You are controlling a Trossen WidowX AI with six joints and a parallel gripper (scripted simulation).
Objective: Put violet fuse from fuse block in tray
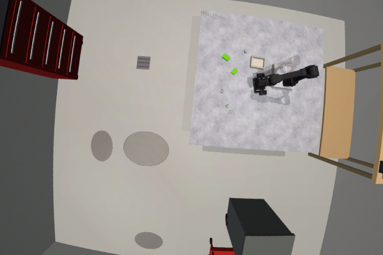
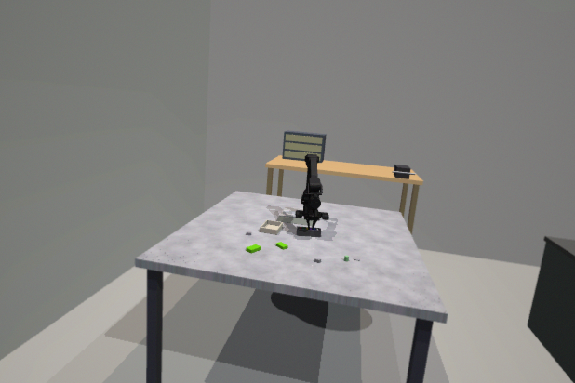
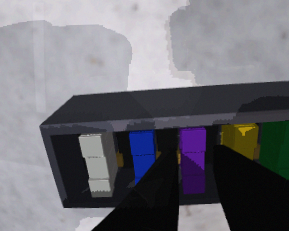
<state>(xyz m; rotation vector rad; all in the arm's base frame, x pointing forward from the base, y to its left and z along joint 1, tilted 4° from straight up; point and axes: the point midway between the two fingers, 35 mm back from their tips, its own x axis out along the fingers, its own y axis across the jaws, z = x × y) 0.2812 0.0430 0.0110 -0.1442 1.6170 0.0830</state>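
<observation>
My gripper tip is 2 cm to the left of the yellow fuse and 1 cm above it. From my gripper tip the other things lie so: blue fuse: 2 cm to the left, 1 cm below; then violet fuse: 1 cm below; then green fuse: 4 cm to the right, 1 cm below.
</observation>
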